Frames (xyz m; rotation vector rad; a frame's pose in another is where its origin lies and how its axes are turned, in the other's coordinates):
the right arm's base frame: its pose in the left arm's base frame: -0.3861 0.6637 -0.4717 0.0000 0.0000 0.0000
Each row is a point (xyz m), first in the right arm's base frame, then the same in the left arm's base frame.
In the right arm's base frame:
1: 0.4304 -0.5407 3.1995
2: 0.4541 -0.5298 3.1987
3: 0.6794 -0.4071 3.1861
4: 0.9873 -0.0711 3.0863
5: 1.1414 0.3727 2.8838
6: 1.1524 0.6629 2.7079
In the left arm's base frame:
1: 0.0443 0.1230 2.7278
2: 0.0680 0.1339 2.7270
3: 0.2933 0.2566 2.7144
4: 0.6012 0.5926 2.6146
5: 0.7553 1.0364 2.4121
6: 0.7663 1.3266 2.2362

